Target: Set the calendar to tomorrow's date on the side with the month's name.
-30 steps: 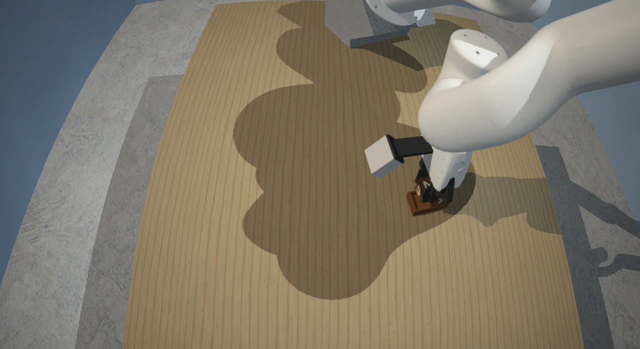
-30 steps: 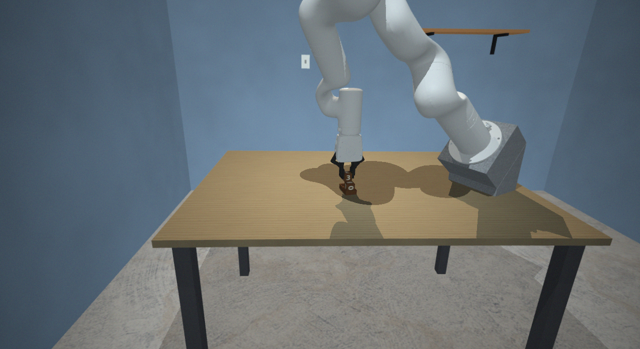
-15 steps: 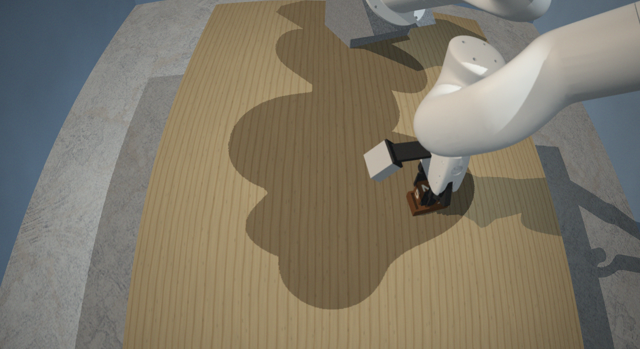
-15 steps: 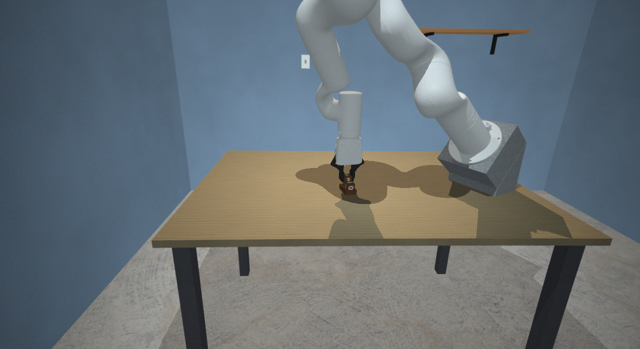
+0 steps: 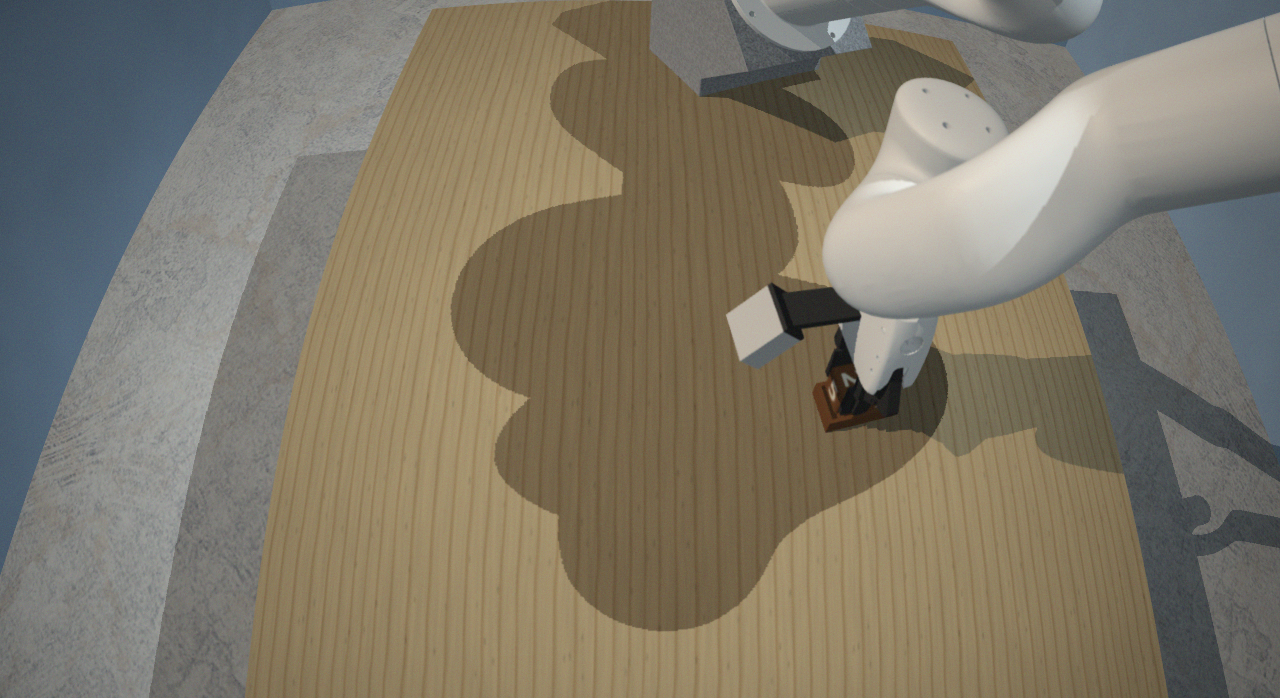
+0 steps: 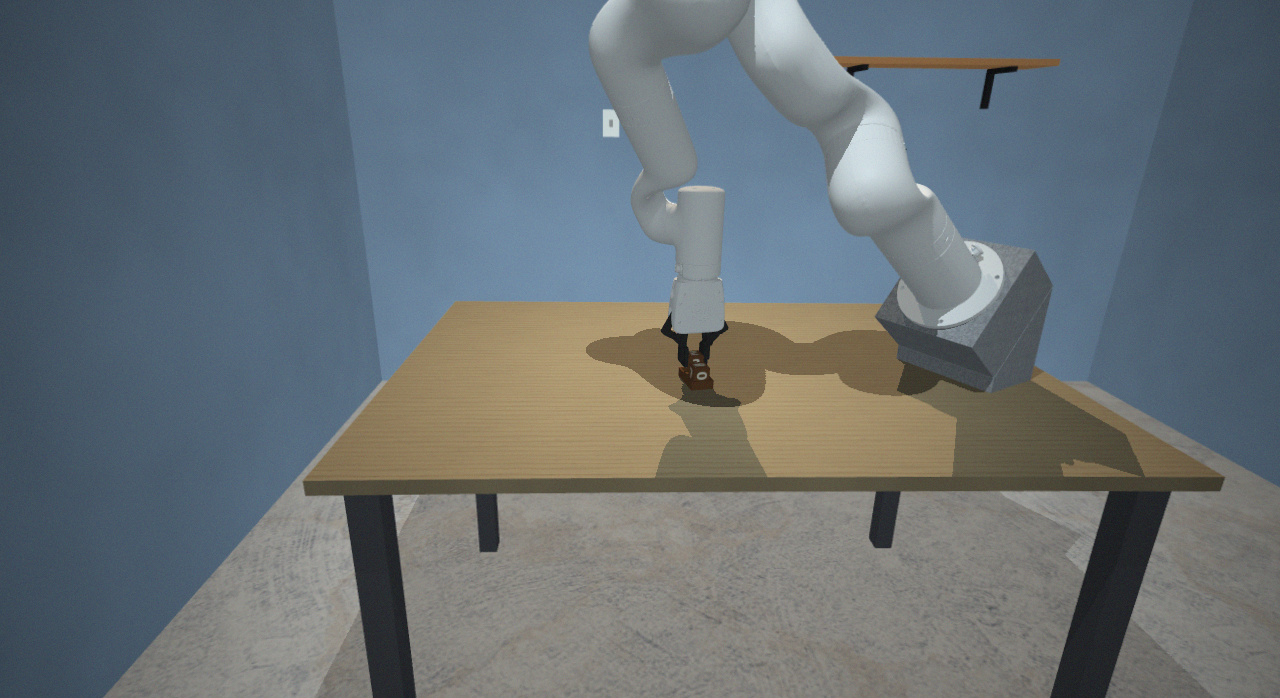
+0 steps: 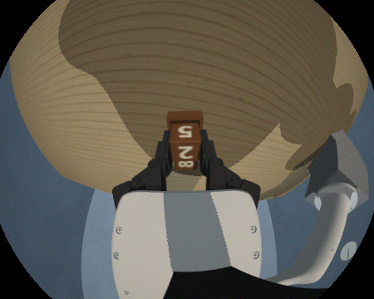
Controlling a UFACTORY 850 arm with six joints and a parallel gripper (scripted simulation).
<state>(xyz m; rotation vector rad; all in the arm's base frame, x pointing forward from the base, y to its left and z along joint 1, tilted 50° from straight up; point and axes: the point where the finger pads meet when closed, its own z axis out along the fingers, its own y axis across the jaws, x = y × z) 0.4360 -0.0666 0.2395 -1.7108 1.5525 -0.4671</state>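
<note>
My hand is 1 cm past the brown tray, 2 cm to the right of it and 4 cm above it.
</note>
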